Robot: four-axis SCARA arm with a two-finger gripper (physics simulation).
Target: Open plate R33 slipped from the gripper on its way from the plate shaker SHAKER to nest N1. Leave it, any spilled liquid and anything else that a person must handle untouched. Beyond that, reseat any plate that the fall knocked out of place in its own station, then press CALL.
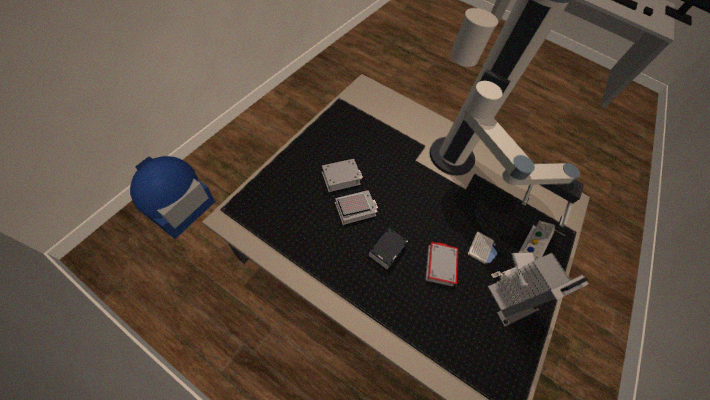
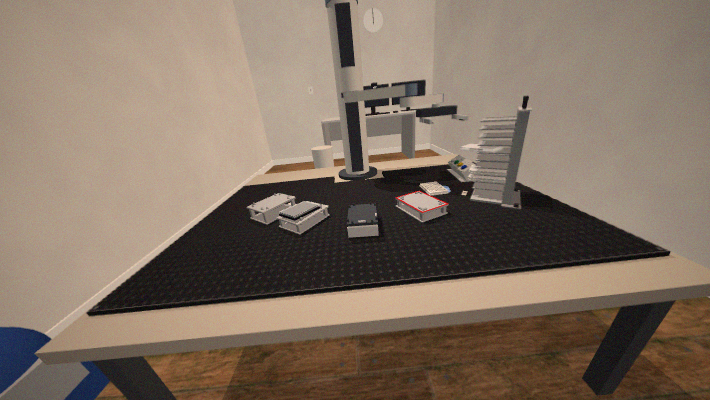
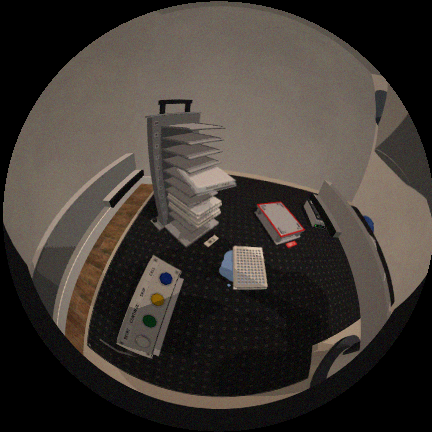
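Seen in the pictures: gripper, fingertip midpoint: (image 1: 543, 214) (image 2: 448, 120) (image 3: 230, 168); arm's base, link origin: (image 1: 451, 156) (image 2: 358, 174).
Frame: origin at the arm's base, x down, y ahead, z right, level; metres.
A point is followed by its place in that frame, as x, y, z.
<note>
An open plate (image 1: 482, 246) {-0.020, 0.411, -0.338} (image 2: 433, 188) {-0.027, 0.437, -0.329} (image 3: 251, 268) {-0.026, 0.409, -0.329} lies on the mat, with spilled blue liquid (image 1: 493, 255) {-0.013, 0.417, -0.401} (image 2: 447, 189) (image 3: 227, 266) {-0.014, 0.415, -0.391} beside and partly under it. In the tall rack (image 1: 571, 287) {-0.386, 0.612, -0.554} (image 2: 517, 152) {-0.213, 0.644, -0.532} (image 3: 156, 175) {-0.194, 0.522, -0.596}, a white plate (image 1: 523, 259) {-0.217, 0.495, -0.450} (image 2: 483, 148) {-0.216, 0.552, -0.468} (image 3: 210, 180) {-0.217, 0.476, -0.456} sticks out of a middle shelf and looks askew. Several plates sit lower in the rack. The button panel (image 1: 546, 228) {-0.085, 0.182, -0.540} (image 3: 143, 286) {-0.092, 0.292, -0.552} has a blue button (image 1: 530, 249) {-0.082, 0.332, -0.516} (image 2: 464, 167) {-0.080, 0.339, -0.516} (image 3: 166, 278) {-0.081, 0.327, -0.515} beside the word CALL. My gripper (image 1: 544, 216) {-0.308, 0.327, -0.427} (image 2: 443, 119) {-0.308, 0.327, -0.427} (image 3: 230, 168) {-0.308, 0.327, -0.427} is wide open, empty, high above the panel side of the mat.
A red-edged station (image 1: 443, 263) {-0.053, 0.610, -0.216} (image 2: 421, 201) {-0.053, 0.614, -0.216} (image 3: 281, 218) {-0.053, 0.594, -0.215} stands near the fallen plate. Beyond it are a dark-topped device (image 1: 389, 247) {-0.067, 0.692, 0.011} (image 2: 363, 214) {-0.068, 0.699, 0.011} (image 3: 314, 214) {-0.062, 0.642, -0.041}, a grey stand holding a plate (image 1: 355, 205) {-0.076, 0.614, 0.237} (image 2: 302, 210) {-0.077, 0.635, 0.231} and another grey stand (image 1: 342, 173) {-0.069, 0.502, 0.384} (image 2: 272, 202) {-0.069, 0.506, 0.385}. A small label (image 3: 211, 241) {-0.015, 0.491, -0.442} lies before the rack.
</note>
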